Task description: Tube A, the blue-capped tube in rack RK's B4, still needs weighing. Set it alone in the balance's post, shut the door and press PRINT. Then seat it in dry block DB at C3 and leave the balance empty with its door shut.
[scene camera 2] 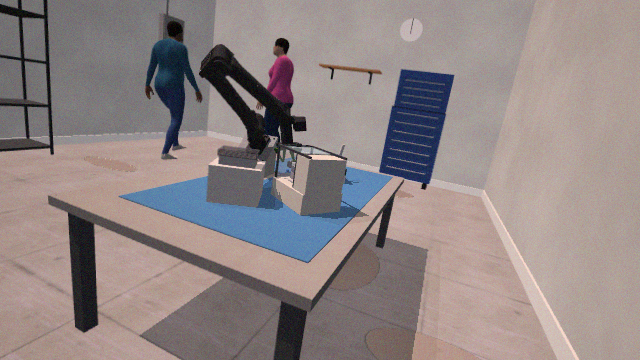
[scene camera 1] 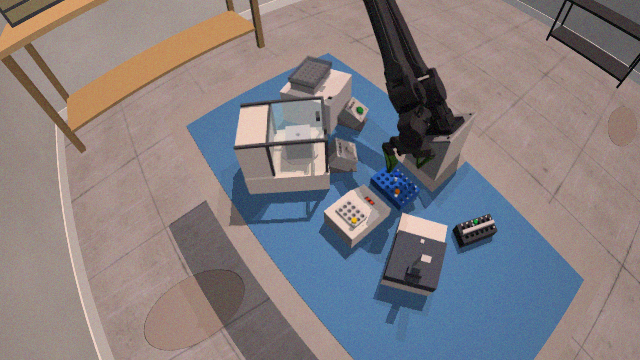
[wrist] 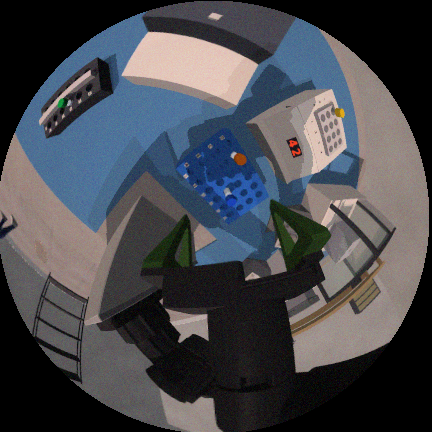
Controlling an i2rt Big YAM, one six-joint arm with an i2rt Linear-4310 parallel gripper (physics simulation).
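Frame: origin at the arm's base, x ahead, y left, z up, level; centimetres.
Seen in the pictures: gripper, between the fingertips: [scene camera 2: 289, 162] [scene camera 1: 403, 169] [wrist: 228, 210]; arm's base, origin of its link: [scene camera 2: 258, 144] [scene camera 1: 445, 128] [wrist: 129, 303].
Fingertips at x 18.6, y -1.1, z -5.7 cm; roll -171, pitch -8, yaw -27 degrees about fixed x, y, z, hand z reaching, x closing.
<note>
Offsets run from my fingertips to a thing's top centre. "*": to the spot under its first point.
The blue-capped tube @(dx +0.6, dy -1.2, dz -3.1 cm) [scene camera 1: 395, 179] [wrist: 230, 199] stands in the blue rack @(dx +1.7, dy -0.2, dz -5.6 cm) [scene camera 1: 395, 200] [wrist: 256, 199]. My gripper [scene camera 1: 405, 166] [wrist: 228, 210] is open and empty above the rack, its green fingers wide apart; in the wrist view the blue cap shows between and just beyond the fingertips. The balance @(dx +16.5, dy -25.2, dz +13.7 cm) [scene camera 1: 290, 185] [scene camera 2: 320, 185] is a cream box with a glass chamber; no tube shows in it, and I cannot tell how its door stands. The dry block @(dx +16.9, dy -0.9, dz -1.6 cm) [scene camera 1: 340, 227] [wrist: 272, 125] is white with a grid of holes, a red 42 display and a yellow-capped tube @(dx +21.2, dy +1.6, dz +0.2 cm) [scene camera 1: 354, 220] [wrist: 340, 113] near one corner.
An orange-capped tube @(dx +4.6, dy +2.5, dz -3.1 cm) [scene camera 1: 397, 191] [wrist: 240, 159] stands in the blue rack. A dark-lidded machine @(dx +13.8, dy +18.9, dz +1.6 cm) [scene camera 1: 417, 250] and a black rack @(dx -5.5, dy +27.9, dz -3.8 cm) [scene camera 1: 475, 235] [wrist: 105, 82] with a green-capped tube stand beyond it. Two small boxes, one with a green button @(* dx -8.7, dy -25.9, dz -1.6 cm) [scene camera 1: 359, 110], sit near the balance.
</note>
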